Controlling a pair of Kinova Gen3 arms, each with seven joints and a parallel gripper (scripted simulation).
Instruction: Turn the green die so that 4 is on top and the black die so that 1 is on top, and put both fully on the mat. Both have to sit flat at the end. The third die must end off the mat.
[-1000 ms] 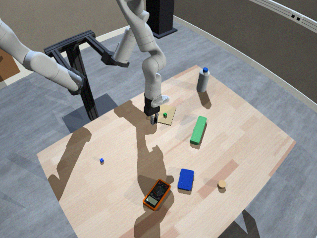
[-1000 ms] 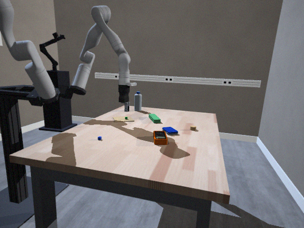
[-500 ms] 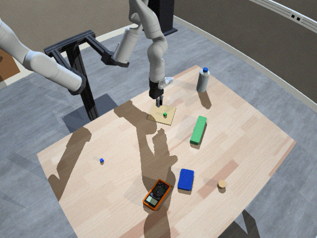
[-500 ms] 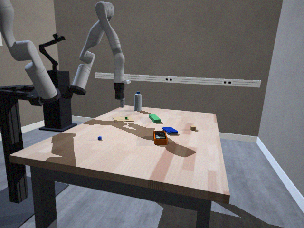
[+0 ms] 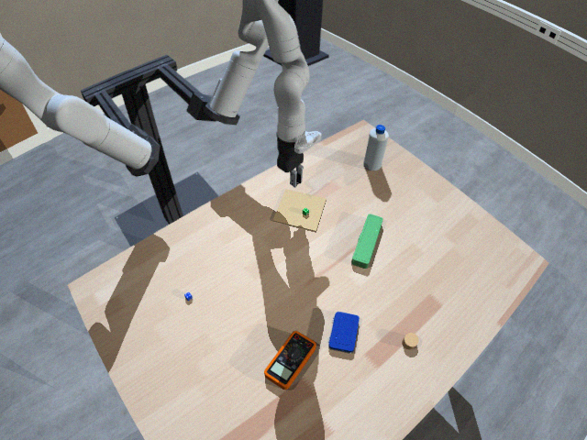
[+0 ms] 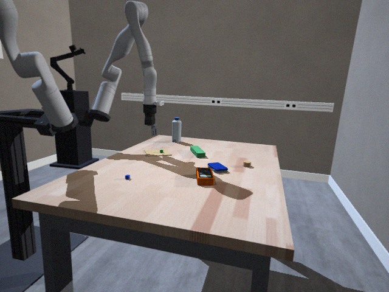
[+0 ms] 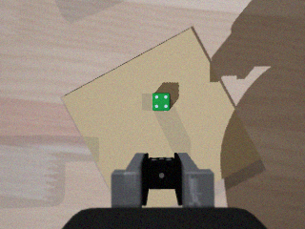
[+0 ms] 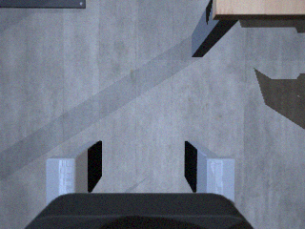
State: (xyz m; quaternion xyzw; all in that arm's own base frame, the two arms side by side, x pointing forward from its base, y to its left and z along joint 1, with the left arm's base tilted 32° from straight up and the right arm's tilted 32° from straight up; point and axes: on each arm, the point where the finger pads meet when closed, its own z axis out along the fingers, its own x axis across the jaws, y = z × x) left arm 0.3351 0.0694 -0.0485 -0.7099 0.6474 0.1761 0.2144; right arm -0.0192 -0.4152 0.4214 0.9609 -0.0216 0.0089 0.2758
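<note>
My left hand is 2 cm short of the pale yellow square mat and 12 cm above it. Round my left hand: green die: 5 cm ahead, 11 cm below; then black die: 1 cm below; then bottle: 4 cm ahead, 35 cm to the left, 4 cm below.
</note>
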